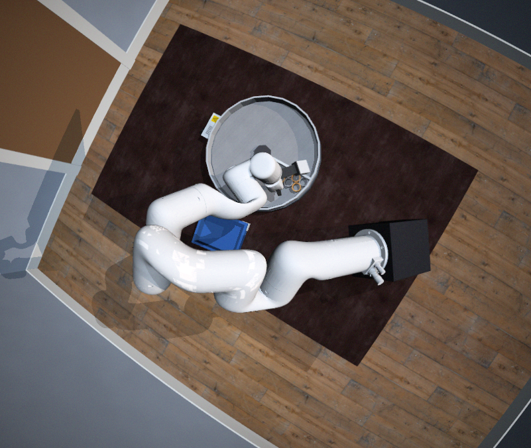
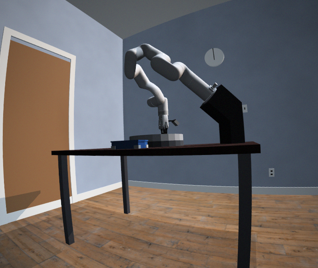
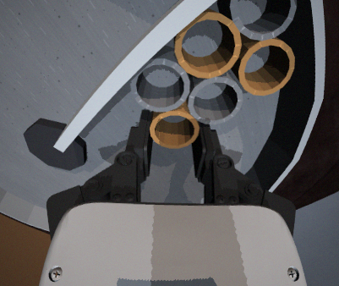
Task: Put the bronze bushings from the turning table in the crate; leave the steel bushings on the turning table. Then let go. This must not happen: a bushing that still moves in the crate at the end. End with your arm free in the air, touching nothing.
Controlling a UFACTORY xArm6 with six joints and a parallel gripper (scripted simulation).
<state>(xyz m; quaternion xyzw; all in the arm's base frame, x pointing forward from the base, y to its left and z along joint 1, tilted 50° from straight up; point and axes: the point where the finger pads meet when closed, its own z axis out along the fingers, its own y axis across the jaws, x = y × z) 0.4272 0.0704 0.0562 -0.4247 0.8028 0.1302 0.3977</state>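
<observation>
Right now the crate is 20 mm behind my hand, 300 mm to the left of it and 50 mm below it. Round my hand: round grey turning table (120 mm ahead, 10 mm to the right, 30 mm below).
</observation>
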